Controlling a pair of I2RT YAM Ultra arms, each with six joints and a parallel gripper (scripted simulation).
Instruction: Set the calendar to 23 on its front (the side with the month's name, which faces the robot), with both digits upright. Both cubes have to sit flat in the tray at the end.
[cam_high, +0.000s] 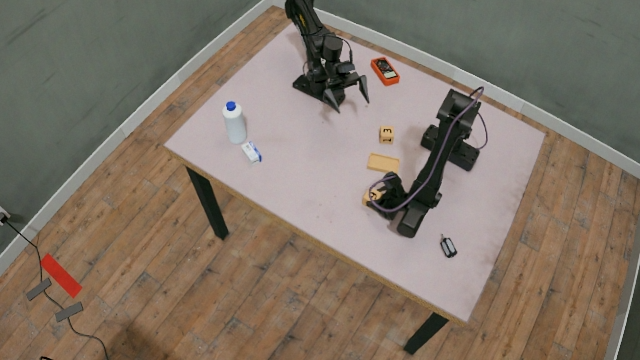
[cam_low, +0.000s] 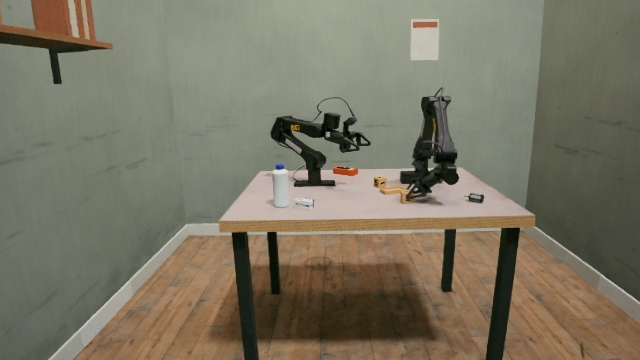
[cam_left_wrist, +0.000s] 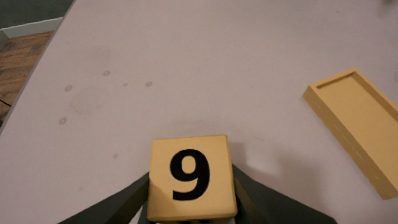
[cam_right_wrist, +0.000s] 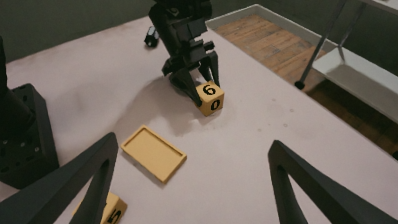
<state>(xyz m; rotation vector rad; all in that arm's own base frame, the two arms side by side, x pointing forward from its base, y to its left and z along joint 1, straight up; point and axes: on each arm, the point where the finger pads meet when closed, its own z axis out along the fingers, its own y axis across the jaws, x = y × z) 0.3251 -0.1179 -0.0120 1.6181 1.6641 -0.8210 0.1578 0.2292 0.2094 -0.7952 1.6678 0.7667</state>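
Now: the wooden tray 15 cm behind my left hand, 3 cm to the right of it and 2 cm below it. Also, from my left hand: number cube: right at my left hand; white bottle: 1 cm ahead, 51 cm to the right, 5 cm above; black object: 2 cm ahead, 27 cm to the left, 1 cm below.
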